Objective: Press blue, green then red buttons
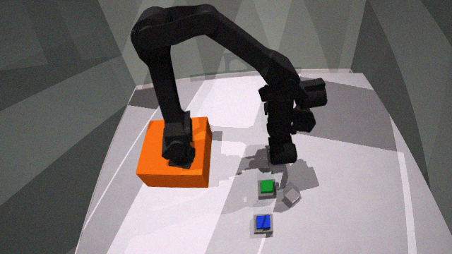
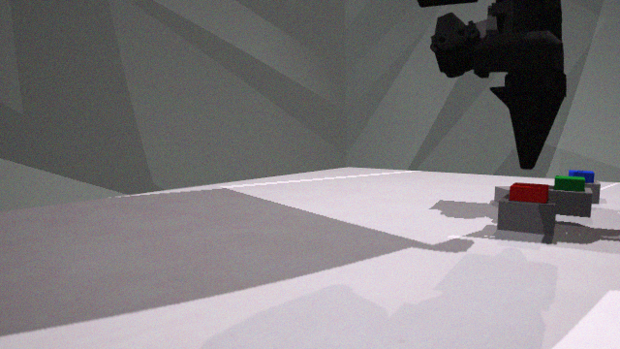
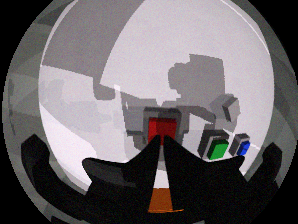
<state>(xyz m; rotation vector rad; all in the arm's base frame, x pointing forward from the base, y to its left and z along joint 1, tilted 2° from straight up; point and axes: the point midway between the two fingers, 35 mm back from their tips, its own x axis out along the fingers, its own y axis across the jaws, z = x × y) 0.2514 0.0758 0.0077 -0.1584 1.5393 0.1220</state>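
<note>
Right now the red button is 2 cm below my gripper tip. Round my gripper tip: blue button 2 cm behind, 21 cm to the right, 2 cm below; green button 2 cm behind, 11 cm to the right, 2 cm below.
</note>
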